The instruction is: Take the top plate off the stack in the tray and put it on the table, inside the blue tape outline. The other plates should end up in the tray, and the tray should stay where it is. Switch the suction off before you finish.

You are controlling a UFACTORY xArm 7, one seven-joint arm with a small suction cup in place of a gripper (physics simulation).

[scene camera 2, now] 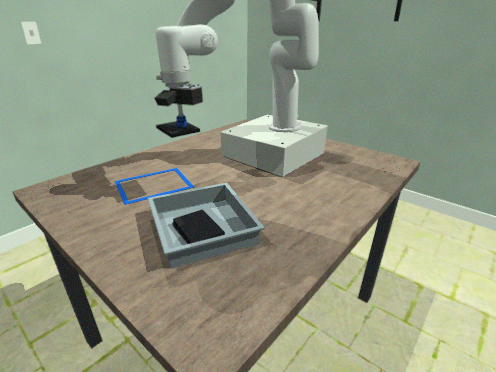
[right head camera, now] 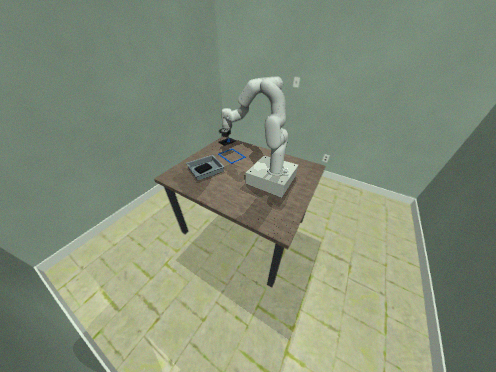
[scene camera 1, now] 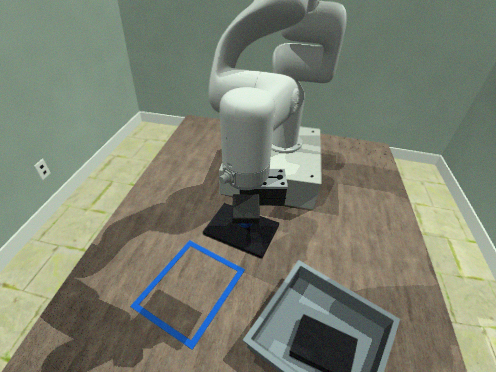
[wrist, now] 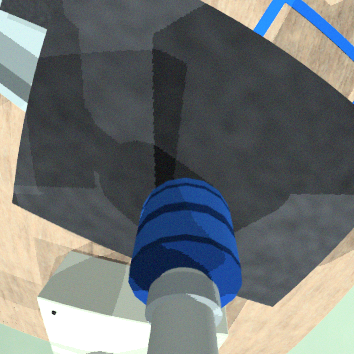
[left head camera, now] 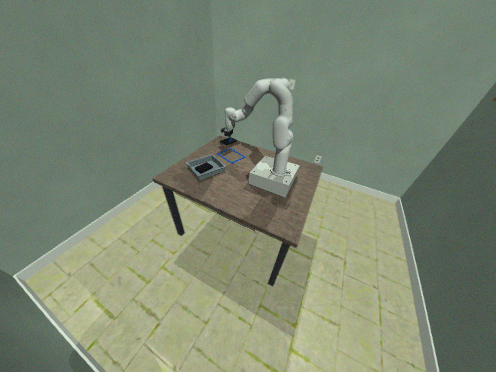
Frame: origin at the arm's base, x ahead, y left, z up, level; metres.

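Where they show: hand, tool point: (scene camera 2: 182, 129) (right head camera: 228, 142) (scene camera 1: 245, 224) (wrist: 184, 203) (left head camera: 229, 142); arm's base, link origin: (scene camera 2: 284, 127) (right head camera: 275, 171) (scene camera 1: 283, 142) (left head camera: 278, 171).
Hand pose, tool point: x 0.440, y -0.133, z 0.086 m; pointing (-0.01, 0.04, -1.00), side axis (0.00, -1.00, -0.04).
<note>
Each offset is from my tool point to the top centre of the thing. Level surfaces: height alone.
My suction cup (scene camera 1: 245, 225) (scene camera 2: 181, 121) (wrist: 185, 220) is shut on a black plate @[0.013 m up, 0.014 m ahead, 0.007 m right] (left head camera: 229, 142) (right head camera: 226, 143) (scene camera 1: 227, 235) (scene camera 2: 172, 131) (wrist: 240, 115), which hangs roughly level, high above the table. In scene camera 1 it appears between the blue tape outline (scene camera 1: 216, 257) (scene camera 2: 121, 192) (wrist: 270, 17) and the robot base. A shadow falls partly inside the outline. The grey tray @[0.146 m down, 0.146 m ahead, 0.167 m left] (scene camera 1: 349, 291) (scene camera 2: 215, 253) (wrist: 20, 60) stands beside the outline. Black plates @[0.174 m down, 0.165 m ahead, 0.169 m left] (left head camera: 203, 167) (right head camera: 203, 168) (scene camera 1: 325, 342) (scene camera 2: 198, 226) lie in it; how many is unclear.
The white robot base box (left head camera: 270, 182) (right head camera: 267, 182) (scene camera 1: 305, 192) (scene camera 2: 255, 149) (wrist: 95, 310) stands on the brown wooden table @[0.196 m down] (left head camera: 230, 200) (right head camera: 230, 197) (scene camera 2: 300, 220). The tray's near corner lies close to the outline. The arm reaches over from the base.
</note>
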